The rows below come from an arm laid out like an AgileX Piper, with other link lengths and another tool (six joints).
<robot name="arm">
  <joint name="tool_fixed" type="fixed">
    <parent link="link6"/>
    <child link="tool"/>
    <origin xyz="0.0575 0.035 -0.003" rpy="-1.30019 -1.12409 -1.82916"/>
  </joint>
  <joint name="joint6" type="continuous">
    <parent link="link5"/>
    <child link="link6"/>
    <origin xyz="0.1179 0 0.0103" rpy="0 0 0"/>
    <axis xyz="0.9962 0 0.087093"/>
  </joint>
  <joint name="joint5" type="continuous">
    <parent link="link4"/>
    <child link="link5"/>
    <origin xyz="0 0 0" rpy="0 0 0"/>
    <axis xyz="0 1 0"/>
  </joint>
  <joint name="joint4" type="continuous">
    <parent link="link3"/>
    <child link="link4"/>
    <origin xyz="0.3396 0 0.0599" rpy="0 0 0"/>
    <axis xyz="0.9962 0 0.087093"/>
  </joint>
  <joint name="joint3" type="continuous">
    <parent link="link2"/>
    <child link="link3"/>
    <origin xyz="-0.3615 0 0.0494" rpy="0 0 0"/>
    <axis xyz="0 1 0"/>
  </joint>
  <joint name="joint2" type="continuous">
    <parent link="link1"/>
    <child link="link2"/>
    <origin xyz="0 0 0" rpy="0 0 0"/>
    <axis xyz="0 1 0"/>
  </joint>
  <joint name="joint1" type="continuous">
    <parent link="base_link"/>
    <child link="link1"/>
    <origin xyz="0 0 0.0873" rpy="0 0 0"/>
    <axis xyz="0 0 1"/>
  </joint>
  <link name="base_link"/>
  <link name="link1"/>
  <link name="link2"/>
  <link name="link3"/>
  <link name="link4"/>
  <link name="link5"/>
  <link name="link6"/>
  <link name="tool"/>
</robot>
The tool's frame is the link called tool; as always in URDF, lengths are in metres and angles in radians. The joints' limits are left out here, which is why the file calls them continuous.
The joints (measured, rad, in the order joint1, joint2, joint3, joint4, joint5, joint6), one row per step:
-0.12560, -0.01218, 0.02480, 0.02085, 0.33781, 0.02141
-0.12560, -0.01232, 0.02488, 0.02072, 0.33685, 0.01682
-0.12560, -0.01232, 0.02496, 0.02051, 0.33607, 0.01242
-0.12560, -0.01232, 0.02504, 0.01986, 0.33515, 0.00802
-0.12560, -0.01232, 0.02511, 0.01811, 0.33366, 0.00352
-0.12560, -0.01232, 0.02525, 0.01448, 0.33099, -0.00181
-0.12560, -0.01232, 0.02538, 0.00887, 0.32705, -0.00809
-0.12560, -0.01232, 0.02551, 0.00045, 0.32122, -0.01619
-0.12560, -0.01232, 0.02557, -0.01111, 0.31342, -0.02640
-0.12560, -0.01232, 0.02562, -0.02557, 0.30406, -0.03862
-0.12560, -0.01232, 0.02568, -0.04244, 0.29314, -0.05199
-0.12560, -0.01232, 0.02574, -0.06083, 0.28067, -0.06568
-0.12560, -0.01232, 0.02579, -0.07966, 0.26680, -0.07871
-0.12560, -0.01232, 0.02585, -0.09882, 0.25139, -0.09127
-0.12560, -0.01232, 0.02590, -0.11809, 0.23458, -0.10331
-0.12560, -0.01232, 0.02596, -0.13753, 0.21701, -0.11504
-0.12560, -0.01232, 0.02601, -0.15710, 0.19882, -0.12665
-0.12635, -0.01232, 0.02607, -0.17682, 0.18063, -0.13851
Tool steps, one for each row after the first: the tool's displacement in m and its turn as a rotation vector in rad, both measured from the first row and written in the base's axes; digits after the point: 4 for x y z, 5 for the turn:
0.0000, 0.0000, 0.0000, -0.00466, -0.00047, 0.00116
0.0000, -0.0001, -0.0001, -0.00917, -0.00064, 0.00227
0.0000, -0.0002, -0.0001, -0.01414, -0.00089, 0.00334
0.0000, -0.0003, -0.0002, -0.02036, -0.00156, 0.00433
0.0001, -0.0006, -0.0001, -0.02939, -0.00299, 0.00537
0.0002, -0.0010, 0.0001, -0.04145, -0.00531, 0.00648
0.0004, -0.0017, 0.0004, -0.05829, -0.00892, 0.00780
0.0006, -0.0025, 0.0010, -0.08054, -0.01385, 0.00940
0.0009, -0.0036, 0.0016, -0.10782, -0.01967, 0.01130
0.0012, -0.0047, 0.0025, -0.13883, -0.02650, 0.01334
0.0016, -0.0060, 0.0035, -0.17190, -0.03455, 0.01539
0.0020, -0.0072, 0.0048, -0.20501, -0.04395, 0.01731
0.0025, -0.0083, 0.0064, -0.23824, -0.05481, 0.01918
0.0030, -0.0093, 0.0084, -0.27131, -0.06707, 0.02103
0.0036, -0.0103, 0.0104, -0.30440, -0.08004, 0.02294
0.0041, -0.0111, 0.0126, -0.33763, -0.09359, 0.02496
0.0046, -0.0120, 0.0148, -0.37132, -0.10689, 0.02644

